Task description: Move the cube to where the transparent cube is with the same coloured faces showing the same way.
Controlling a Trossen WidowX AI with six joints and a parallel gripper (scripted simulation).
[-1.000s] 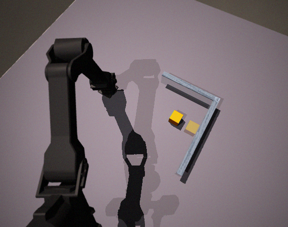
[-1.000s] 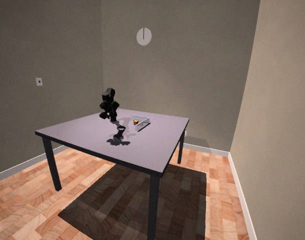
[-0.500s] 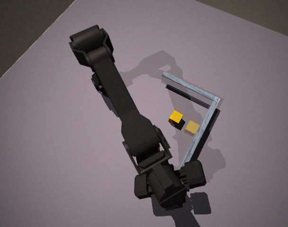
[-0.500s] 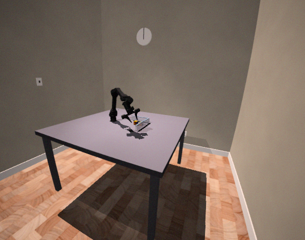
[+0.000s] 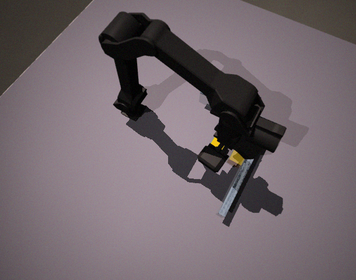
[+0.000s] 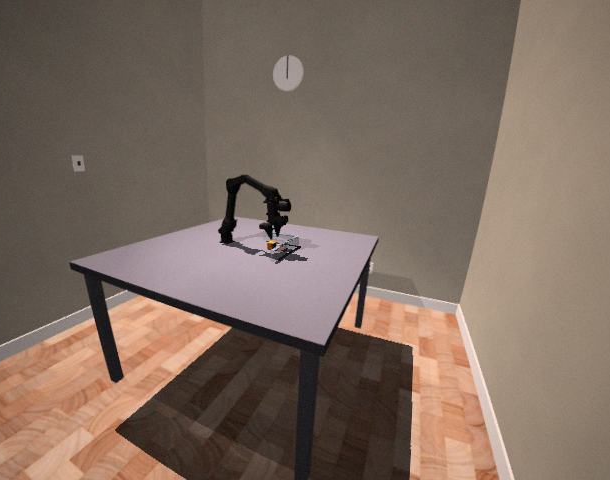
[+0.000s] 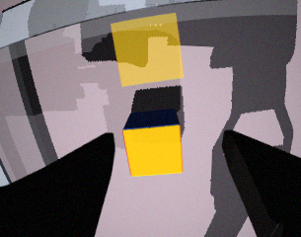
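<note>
The grey bar lies 80 mm ahead of my hand, 60 mm below it and 10 mm to the right of it. Also, from my hand: transparent cube (90 mm below, 50 mm ahead, 10 mm to the left).
</note>
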